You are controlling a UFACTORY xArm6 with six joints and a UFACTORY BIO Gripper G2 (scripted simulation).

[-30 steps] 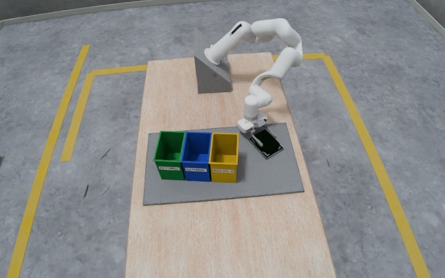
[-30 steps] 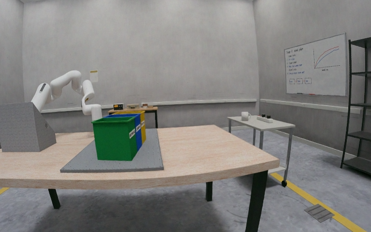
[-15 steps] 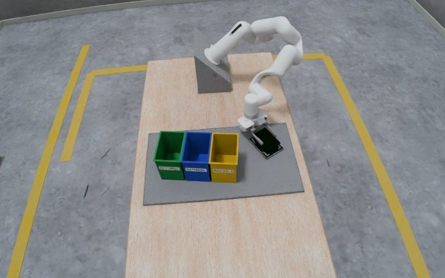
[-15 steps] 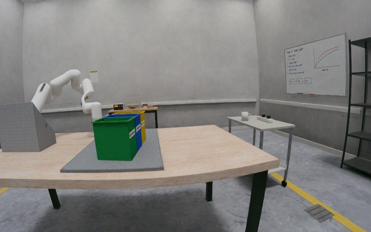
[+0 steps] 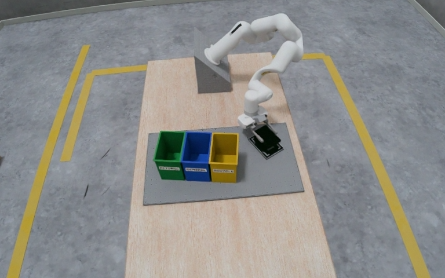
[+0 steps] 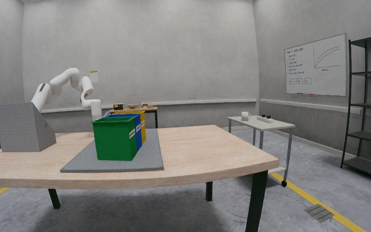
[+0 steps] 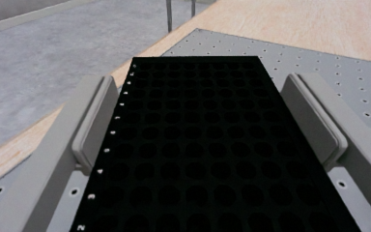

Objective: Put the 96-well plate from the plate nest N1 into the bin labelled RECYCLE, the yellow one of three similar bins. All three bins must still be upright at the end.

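My gripper is now 8 cm above the black plate nest N1. From my hand the other things lie so: blue bin (37 cm to the right, 9 cm ahead); black 96-well plate (1 cm below); yellow recycle bin (24 cm to the right, 12 cm ahead).
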